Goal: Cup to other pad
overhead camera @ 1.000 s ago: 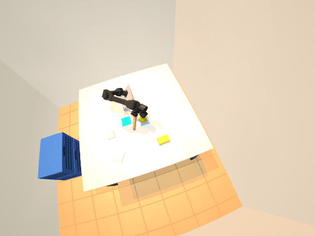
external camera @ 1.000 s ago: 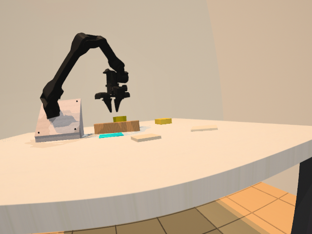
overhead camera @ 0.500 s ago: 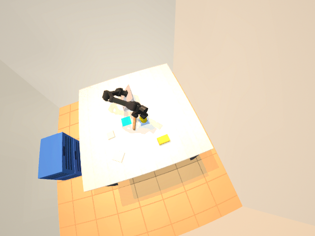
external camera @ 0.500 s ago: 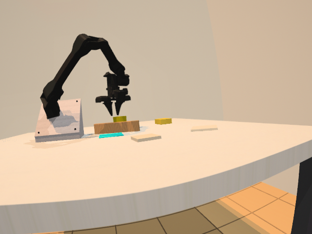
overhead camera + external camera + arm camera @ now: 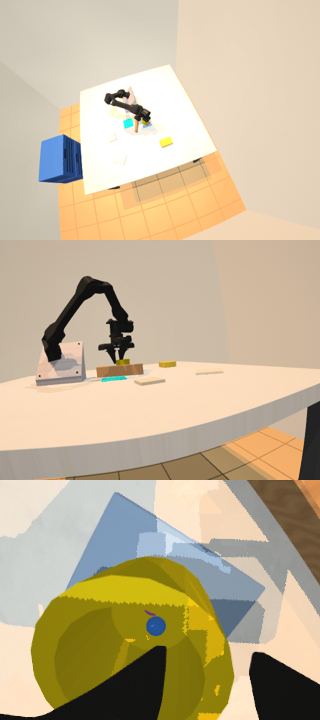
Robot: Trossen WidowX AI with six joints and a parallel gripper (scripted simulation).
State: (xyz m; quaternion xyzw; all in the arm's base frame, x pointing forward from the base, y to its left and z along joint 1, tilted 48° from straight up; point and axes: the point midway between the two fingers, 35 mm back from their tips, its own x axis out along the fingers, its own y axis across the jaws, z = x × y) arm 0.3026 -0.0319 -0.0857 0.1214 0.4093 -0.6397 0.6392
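Now: gripper tip 20 mm short of the yellow cup, 20 mm above it and 10 mm to the right of it. The rest, counted from my gripper tip: cyan pad (170 mm to the right, 60 mm below, 60 mm behind); then wooden bar (80 mm to the right, 40 mm below, 10 mm behind); then blue marble (40 mm below, 20 mm ahead, 10 mm to the left).
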